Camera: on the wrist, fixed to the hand. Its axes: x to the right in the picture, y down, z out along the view.
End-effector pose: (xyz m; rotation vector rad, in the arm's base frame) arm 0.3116 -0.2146 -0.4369 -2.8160 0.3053 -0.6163
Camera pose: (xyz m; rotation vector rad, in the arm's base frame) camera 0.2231 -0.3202 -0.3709 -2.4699 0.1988 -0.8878
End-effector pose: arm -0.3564 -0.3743 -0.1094 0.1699 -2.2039 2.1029
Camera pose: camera -0.3448 -0.2532 -0.2018 -0.0100 -1.7515 2.3133
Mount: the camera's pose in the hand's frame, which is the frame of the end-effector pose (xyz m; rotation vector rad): -0.0268 0.0952 -0.1164 0.3052 0.2125 -0.0217
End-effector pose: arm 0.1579 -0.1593 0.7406 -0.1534 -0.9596 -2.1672
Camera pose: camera 0.2624 -0.2644 0.7036 0.2302 -1.1543 -1.9798
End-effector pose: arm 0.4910 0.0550 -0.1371 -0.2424 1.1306 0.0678
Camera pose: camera 0.3596 0.1230 -0.1748 0.0114 1.3315 -0.1526
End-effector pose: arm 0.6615 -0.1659 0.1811 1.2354 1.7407 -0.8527
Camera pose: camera 0.7302 -0.0479 0.2496 1.5574 1.8402 -1.0615
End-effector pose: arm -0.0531 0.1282 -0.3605 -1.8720 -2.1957 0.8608
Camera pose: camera 0.0875 0.1483 -0.3043 -1.7041 -1.8398 0.8890
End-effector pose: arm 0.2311 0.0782 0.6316 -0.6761 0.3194 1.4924
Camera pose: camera 0.1602 -0.0177 0.5361 -0.5900 0.6857 1.3169
